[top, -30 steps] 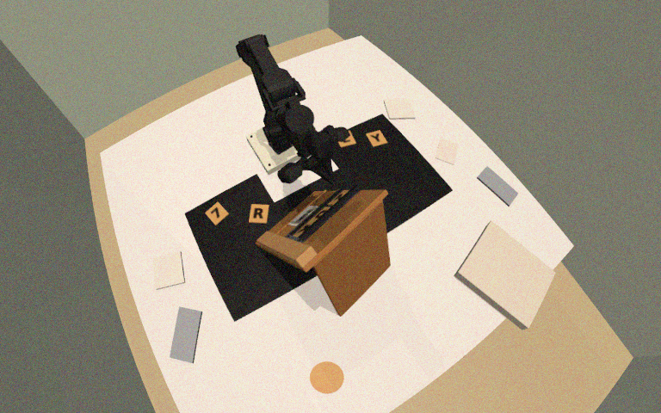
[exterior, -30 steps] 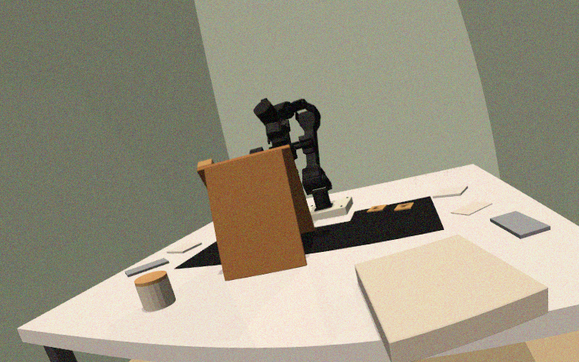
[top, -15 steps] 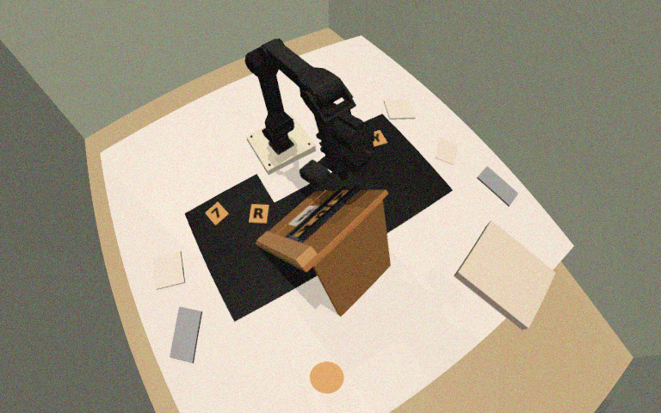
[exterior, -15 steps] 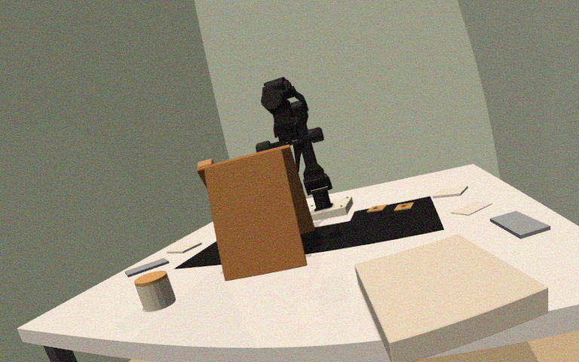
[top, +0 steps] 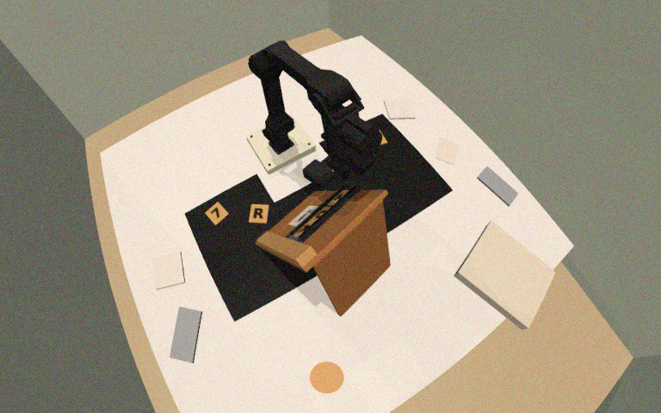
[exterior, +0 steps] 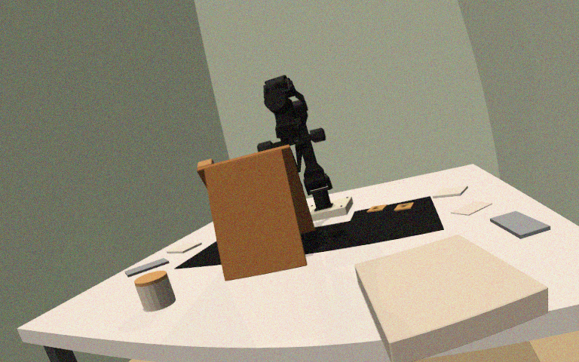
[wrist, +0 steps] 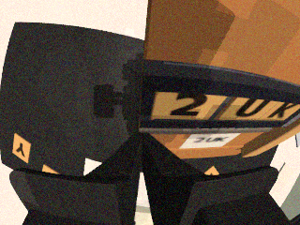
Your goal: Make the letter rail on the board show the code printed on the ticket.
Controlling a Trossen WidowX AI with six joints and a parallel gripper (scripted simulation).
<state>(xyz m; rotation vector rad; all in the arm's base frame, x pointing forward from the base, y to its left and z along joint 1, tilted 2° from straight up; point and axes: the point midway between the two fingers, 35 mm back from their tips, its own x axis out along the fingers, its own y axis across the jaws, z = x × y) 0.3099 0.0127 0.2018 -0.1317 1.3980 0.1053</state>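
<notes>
The letter tile lies 30 mm ahead of my gripper tip, 30 mm to the right of it and 20 mm below it. Round my gripper tip: black mat 110 mm behind, 20 mm to the right, 190 mm below; k tile 40 mm ahead, 150 mm to the right, 20 mm below; white ticket 20 mm behind, 110 mm to the right, 100 mm below.
</notes>
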